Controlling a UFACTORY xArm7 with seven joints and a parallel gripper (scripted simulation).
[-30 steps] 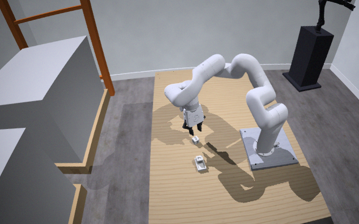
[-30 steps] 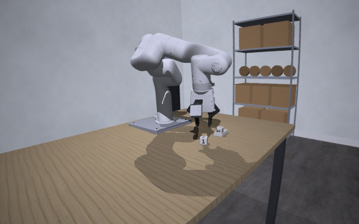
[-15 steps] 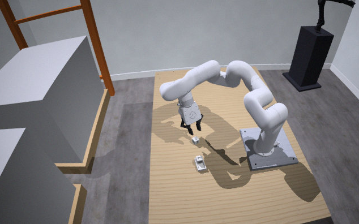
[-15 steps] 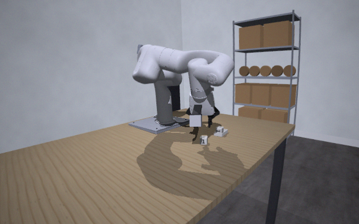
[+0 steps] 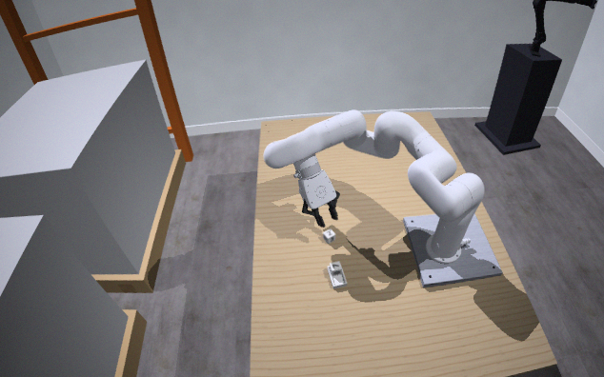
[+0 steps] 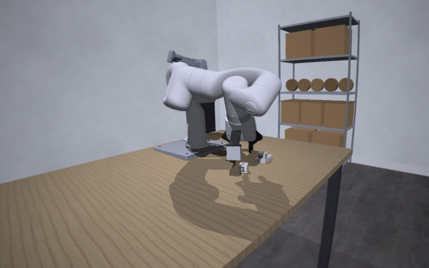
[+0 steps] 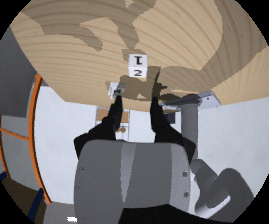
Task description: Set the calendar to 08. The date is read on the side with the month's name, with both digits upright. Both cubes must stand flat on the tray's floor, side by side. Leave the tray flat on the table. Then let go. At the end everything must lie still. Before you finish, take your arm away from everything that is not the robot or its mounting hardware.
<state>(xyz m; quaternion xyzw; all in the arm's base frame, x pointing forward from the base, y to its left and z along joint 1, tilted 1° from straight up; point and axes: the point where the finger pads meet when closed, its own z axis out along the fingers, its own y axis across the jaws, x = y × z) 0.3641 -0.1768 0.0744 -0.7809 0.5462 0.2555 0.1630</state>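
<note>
Now: the white digit cube 90 mm below my hand and 10 mm to the left of it. The rest, counted from my hand: white tray 170 mm to the left, 90 mm below, 10 mm ahead.
</note>
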